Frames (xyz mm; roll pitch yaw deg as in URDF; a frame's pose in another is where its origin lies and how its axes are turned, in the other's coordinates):
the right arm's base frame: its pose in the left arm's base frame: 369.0 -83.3 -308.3 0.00 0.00 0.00
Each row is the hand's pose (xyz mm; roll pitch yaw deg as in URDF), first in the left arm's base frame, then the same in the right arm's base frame.
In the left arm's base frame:
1: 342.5 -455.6 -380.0 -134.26 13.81 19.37
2: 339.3 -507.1 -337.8 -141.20 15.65 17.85
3: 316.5 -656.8 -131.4 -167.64 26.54 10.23
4: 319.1 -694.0 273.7 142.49 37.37 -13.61
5: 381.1 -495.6 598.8 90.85 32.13 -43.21
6: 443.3 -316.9 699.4 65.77 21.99 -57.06
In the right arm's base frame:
1: -26.5 -372.3 -71.7 -134.26 13.81 19.37
2: -29.7 -423.8 -29.5 -141.20 15.65 17.85
3: -52.5 -573.5 176.9 -167.64 26.54 10.23
4: -49.9 -610.7 582.0 142.49 37.37 -13.61
5: 12.1 -412.3 907.1 90.85 32.13 -43.21
6: 74.3 -233.6 1007.7 65.77 21.99 -57.06

